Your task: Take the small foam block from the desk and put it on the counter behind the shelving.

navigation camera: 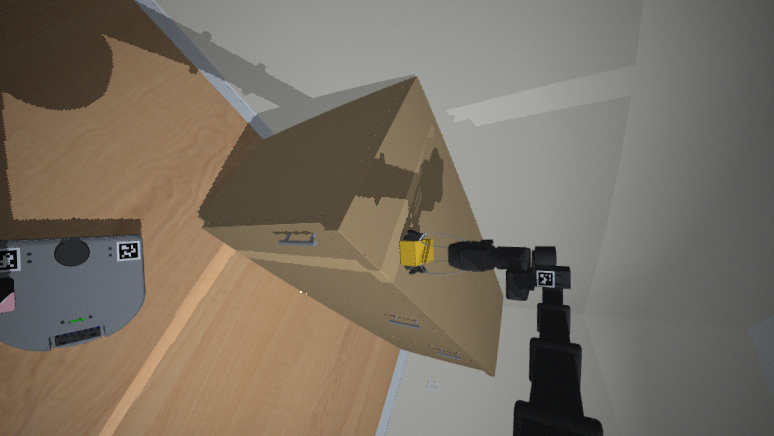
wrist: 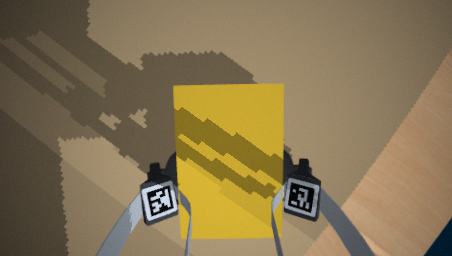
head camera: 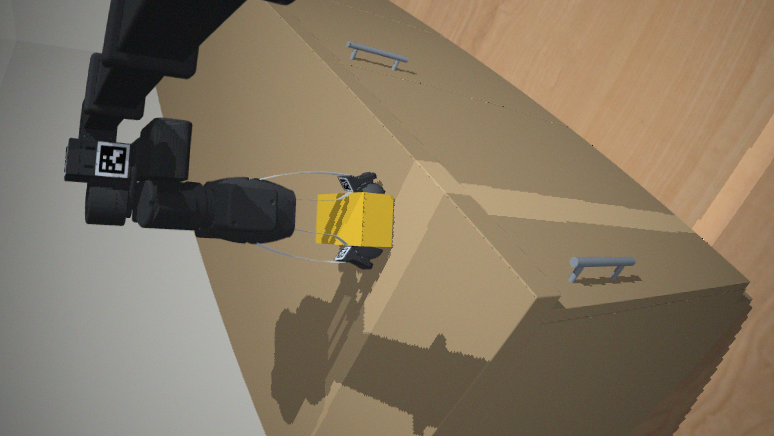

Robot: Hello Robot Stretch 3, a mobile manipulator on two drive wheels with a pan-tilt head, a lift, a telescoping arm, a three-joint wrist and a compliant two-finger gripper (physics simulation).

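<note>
The foam block is a yellow box. My gripper is shut on it, one fingertip pressed against each side. Block and gripper are over the top of a tan counter, inward from its front edge. Shadows of the gripper and arm fall on the counter top beside them. I cannot tell whether the underside of the block touches the top. The desk and the shelving cannot be made out in these views.
The counter's front has bar handles, one a near handle. A grey wall runs behind the counter. My arm reaches in beside that wall. My base stands on the wooden floor before the counter.
</note>
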